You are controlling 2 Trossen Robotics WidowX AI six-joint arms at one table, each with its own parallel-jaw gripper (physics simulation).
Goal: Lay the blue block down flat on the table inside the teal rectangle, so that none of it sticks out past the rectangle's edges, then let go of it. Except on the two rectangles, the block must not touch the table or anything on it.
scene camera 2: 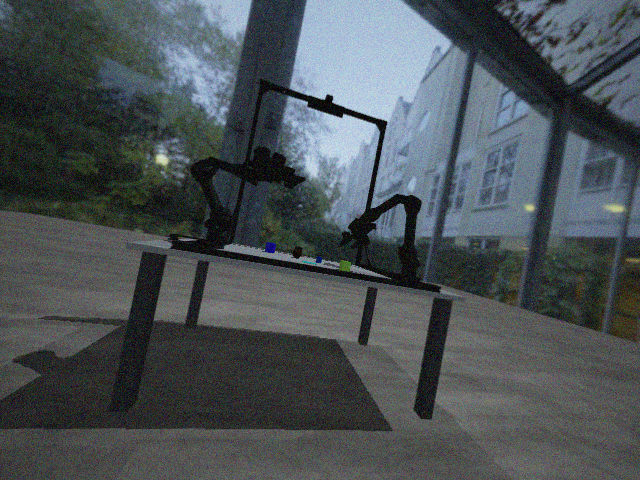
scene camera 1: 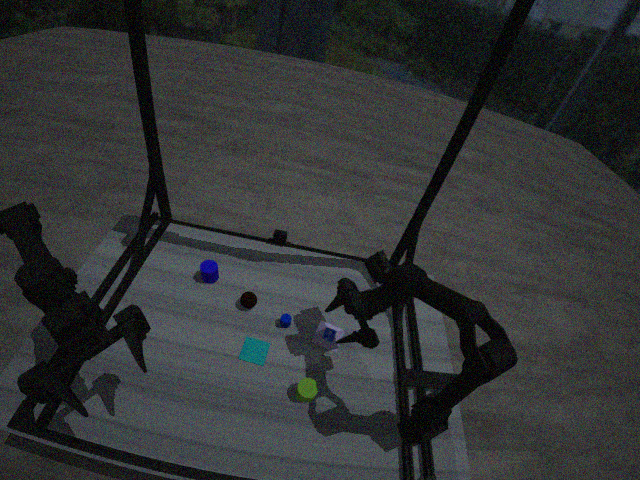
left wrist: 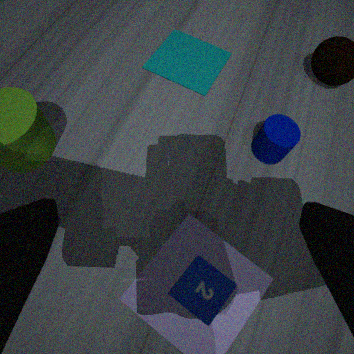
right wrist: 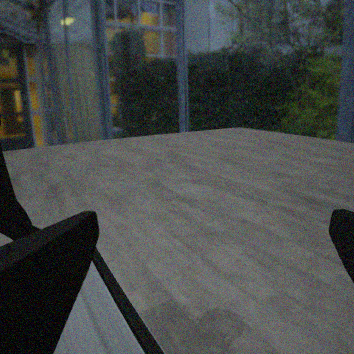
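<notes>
The blue block lies on the lavender rectangle, its top marked with a 2. The teal rectangle lies to the left of it in scene camera 1 and bears no object. My left gripper is open and empty above the block; in its wrist view the block shows low between the fingers, and the gripper's shadow covers part of the rectangle. My right gripper is open and empty, high at the left of scene camera 1, far from the block.
A small blue cylinder stands between the rectangles, a little toward the back. A yellow-green cylinder stands nearer the front. A dark ball and a larger blue cylinder are farther back left.
</notes>
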